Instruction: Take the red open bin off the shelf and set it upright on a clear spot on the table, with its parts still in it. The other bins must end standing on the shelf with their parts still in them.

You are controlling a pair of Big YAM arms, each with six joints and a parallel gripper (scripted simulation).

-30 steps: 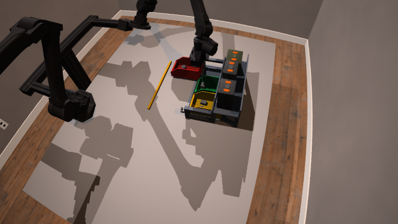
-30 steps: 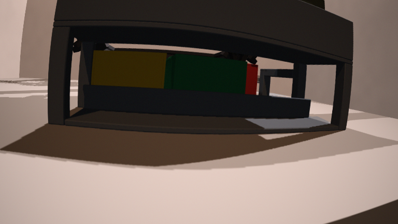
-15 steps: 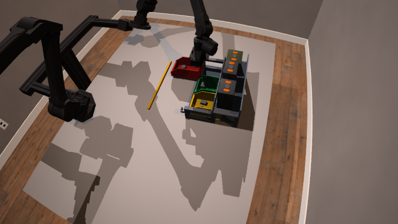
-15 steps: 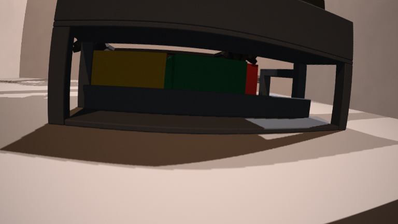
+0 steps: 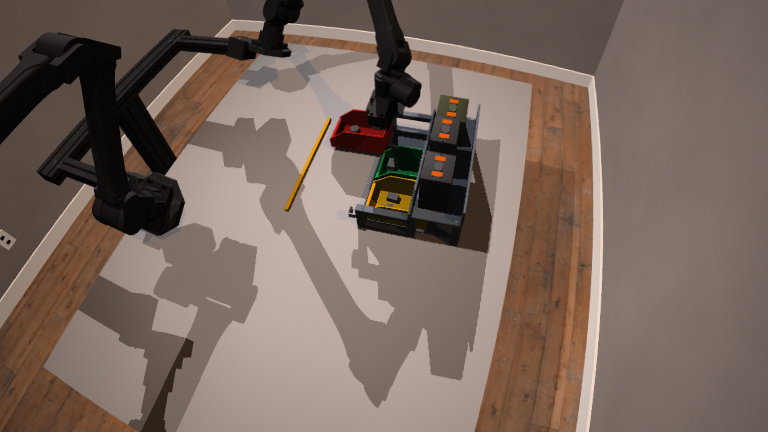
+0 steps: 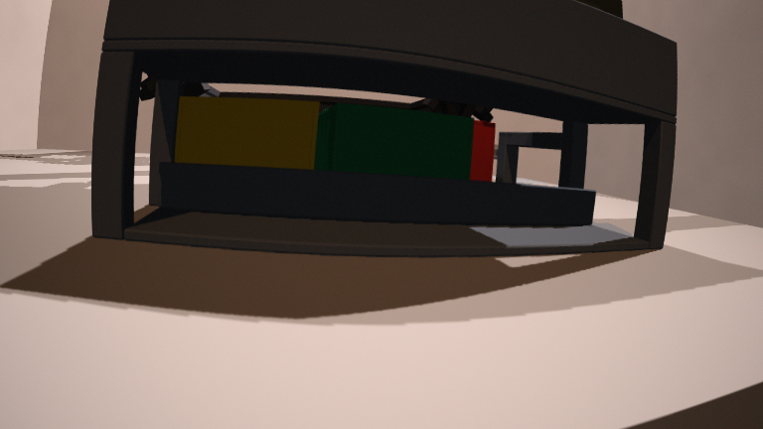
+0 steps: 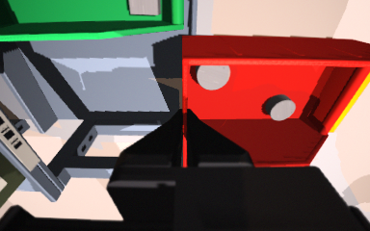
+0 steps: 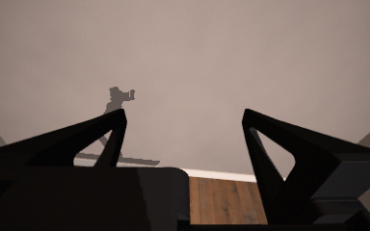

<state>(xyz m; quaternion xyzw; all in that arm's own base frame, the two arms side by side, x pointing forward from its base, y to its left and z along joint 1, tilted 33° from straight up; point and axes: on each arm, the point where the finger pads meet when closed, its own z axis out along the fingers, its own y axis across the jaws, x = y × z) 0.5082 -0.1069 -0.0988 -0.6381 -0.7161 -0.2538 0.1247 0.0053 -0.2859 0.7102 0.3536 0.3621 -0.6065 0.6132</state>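
Right now the red open bin is 80 mm behind my left hand and 30 mm below it. From my left hand the other things lie so: grey shelf (120 mm ahead, 110 mm to the right, 20 mm below); then green bin (110 mm to the right, 90 mm ahead, 40 mm below).
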